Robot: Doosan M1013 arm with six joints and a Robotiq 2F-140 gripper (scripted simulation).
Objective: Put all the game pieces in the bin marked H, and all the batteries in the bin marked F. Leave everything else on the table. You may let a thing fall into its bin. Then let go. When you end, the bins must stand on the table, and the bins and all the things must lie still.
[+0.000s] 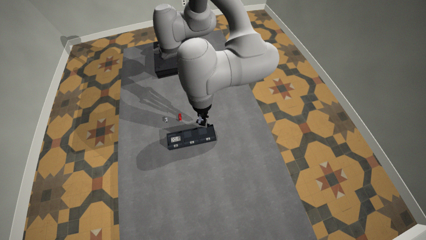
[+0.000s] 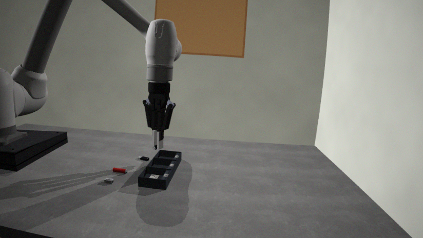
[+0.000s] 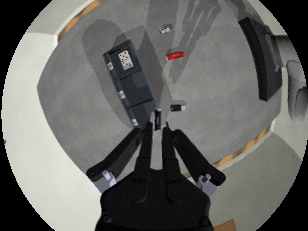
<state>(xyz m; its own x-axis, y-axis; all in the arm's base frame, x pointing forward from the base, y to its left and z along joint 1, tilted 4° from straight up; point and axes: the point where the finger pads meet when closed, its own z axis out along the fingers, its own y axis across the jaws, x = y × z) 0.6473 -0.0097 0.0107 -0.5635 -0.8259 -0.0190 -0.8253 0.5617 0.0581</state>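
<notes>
Right now the red battery is 12 cm behind my hand, 11 cm to the right of it and 8 cm below it. Also, from my hand: black three-compartment bin: 9 cm to the right, 7 cm below, 2 cm ahead; then black battery: 3 cm below; then white domino: 17 cm to the right, 8 cm below.
</notes>
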